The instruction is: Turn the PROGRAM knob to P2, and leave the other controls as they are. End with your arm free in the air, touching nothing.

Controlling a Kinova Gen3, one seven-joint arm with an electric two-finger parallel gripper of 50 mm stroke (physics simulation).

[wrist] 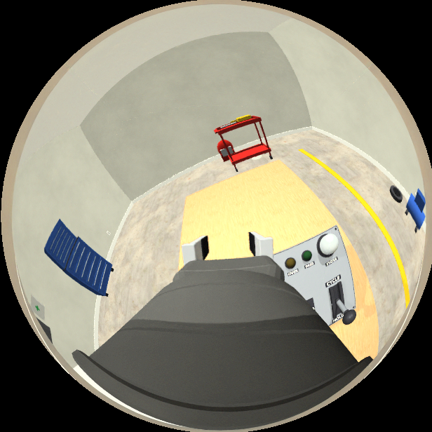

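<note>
The grey control panel (320,272) shows in part at the lower right of the wrist view, on the wooden table. On it are a white round button (328,244), a green lamp (307,255), an amber lamp (290,262) and a CYCLE/HOLD lever (343,309) with a dark ball end, which lies toward HOLD. The PROGRAM knob does not show; the gripper body hides part of the panel. My gripper (228,242) is open with nothing between its fingers. Its fingertips are to the left of the visible part of the panel and appear apart from it.
The wooden table top (235,200) extends beyond the fingers. Farther off are a red cart (251,151), a red round object (223,145) beside it, a blue slatted object (80,257) at the left, a yellow floor line (367,209), a black tyre (396,193) and a blue object (416,209) at the right.
</note>
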